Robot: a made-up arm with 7 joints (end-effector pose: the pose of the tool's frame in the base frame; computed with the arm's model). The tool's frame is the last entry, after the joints.
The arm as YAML. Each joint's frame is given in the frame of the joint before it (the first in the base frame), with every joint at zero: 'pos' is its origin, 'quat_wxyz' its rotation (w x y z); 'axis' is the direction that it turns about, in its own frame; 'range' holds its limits. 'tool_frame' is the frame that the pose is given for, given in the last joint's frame.
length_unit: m
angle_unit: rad
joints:
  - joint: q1
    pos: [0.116, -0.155, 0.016]
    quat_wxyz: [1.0, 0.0, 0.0, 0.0]
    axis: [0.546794, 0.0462, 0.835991]
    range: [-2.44, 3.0]
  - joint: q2
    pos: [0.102, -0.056, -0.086]
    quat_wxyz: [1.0, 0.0, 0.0, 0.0]
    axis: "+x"
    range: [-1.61, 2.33]
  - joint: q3
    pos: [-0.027, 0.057, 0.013]
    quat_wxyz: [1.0, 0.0, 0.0, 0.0]
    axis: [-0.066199, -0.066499, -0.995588]
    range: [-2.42, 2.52]
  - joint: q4
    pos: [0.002, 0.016, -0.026]
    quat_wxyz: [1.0, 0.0, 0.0, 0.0]
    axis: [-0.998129, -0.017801, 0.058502]
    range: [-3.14, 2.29]
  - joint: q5
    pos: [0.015, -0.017, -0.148]
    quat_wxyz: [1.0, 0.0, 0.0, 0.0]
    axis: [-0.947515, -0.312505, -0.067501]
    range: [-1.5, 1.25]
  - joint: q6
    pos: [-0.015, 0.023, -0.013]
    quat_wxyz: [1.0, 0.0, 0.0, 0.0]
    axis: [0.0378, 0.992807, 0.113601]
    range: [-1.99, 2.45]
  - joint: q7
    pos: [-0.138, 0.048, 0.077]
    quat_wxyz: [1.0, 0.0, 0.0, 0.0]
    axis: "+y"
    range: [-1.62, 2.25]
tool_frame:
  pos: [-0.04, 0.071, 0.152]
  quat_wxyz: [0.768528, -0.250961, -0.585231, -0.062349]
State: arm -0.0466 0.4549 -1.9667 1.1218 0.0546 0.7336 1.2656
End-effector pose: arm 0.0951 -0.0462 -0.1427 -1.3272 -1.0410 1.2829
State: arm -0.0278 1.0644 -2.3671 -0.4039 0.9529 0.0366 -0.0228
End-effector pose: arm 0.0933 -0.3159 -0.3469 1.6618 -2.5711 0.4707
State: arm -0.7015 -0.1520 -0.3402 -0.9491 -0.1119 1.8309 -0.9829
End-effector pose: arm 0.3720 -0.2766 0.0316 0.1504 -0.4244 -0.3386
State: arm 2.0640 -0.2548 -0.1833 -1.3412 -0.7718 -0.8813 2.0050
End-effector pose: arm 0.0206 -0.0986 0.0556 1.9312 1.4599 1.8484
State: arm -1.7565 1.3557 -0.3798 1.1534 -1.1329 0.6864 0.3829
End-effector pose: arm 0.0359 -0.2447 0.2687 -0.4813 -0.6237 -0.6635
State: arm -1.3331 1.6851 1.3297 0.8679 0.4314 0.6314 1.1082
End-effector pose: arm 0.2730 -0.3116 -0.0315 0.3365 1.2058 -1.0475
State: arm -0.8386 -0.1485 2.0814 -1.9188 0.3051 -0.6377 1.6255
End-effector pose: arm 0.2665 -0.2018 0.0929 -0.4664 -2.2747 -1.9523
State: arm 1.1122 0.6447 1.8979 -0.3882 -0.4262 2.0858 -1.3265
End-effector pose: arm 0.2458 -0.2210 -0.1932 0.5228 0.4726 -1.1357
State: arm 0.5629 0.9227 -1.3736 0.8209 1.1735 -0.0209 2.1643
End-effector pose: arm 0.1830 0.1444 -0.0825 -0.5520 -1.0199 0.2019
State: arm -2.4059 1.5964 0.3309 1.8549 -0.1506 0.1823 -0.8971
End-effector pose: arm 0.2376 -0.0764 -0.0860 -3.0074 -0.4287 -0.3994
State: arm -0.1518 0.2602 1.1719 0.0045 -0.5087 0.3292 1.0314
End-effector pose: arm 0.2457 -0.2238 0.0013 0.1977 0.0780 -0.9635
